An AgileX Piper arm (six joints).
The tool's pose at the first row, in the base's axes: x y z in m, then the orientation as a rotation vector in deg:
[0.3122, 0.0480, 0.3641, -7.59, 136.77, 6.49]
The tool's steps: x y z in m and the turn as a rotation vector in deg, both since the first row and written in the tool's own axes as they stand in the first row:
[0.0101, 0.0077, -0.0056, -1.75, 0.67, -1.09]
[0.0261, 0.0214, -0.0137, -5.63, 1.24, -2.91]
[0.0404, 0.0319, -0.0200, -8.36, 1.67, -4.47]
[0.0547, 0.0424, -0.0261, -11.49, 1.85, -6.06]
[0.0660, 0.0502, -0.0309, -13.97, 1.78, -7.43]
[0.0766, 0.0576, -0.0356, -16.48, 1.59, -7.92]
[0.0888, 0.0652, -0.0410, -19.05, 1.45, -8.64]
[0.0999, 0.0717, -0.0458, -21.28, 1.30, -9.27]
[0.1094, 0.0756, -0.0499, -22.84, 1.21, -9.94]
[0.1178, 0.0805, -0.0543, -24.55, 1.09, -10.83]
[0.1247, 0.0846, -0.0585, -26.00, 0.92, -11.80]
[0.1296, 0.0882, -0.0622, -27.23, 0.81, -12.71]
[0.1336, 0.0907, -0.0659, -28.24, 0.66, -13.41]
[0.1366, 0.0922, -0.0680, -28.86, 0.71, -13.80]
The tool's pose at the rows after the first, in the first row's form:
[0.3001, 0.0543, 0.3616, -9.78, 137.27, 8.04]
[0.2812, 0.0659, 0.3572, -13.84, 137.41, 11.82]
[0.2652, 0.0747, 0.3525, -17.05, 137.41, 14.34]
[0.2494, 0.0834, 0.3476, -20.44, 137.01, 17.34]
[0.2369, 0.0899, 0.3438, -23.23, 136.39, 19.65]
[0.2251, 0.0960, 0.3403, -24.96, 135.73, 22.42]
[0.2116, 0.1021, 0.3362, -27.00, 135.00, 25.14]
[0.1995, 0.1072, 0.3324, -28.75, 134.30, 27.48]
[0.1893, 0.1100, 0.3291, -30.25, 133.75, 29.01]
[0.1796, 0.1138, 0.3268, -32.07, 133.07, 30.61]
[0.1712, 0.1169, 0.3253, -33.85, 132.37, 31.85]
[0.1647, 0.1197, 0.3248, -35.46, 131.76, 32.85]
[0.1590, 0.1215, 0.3249, -36.72, 131.20, 33.70]
[0.1552, 0.1226, 0.3244, -37.47, 131.00, 34.24]

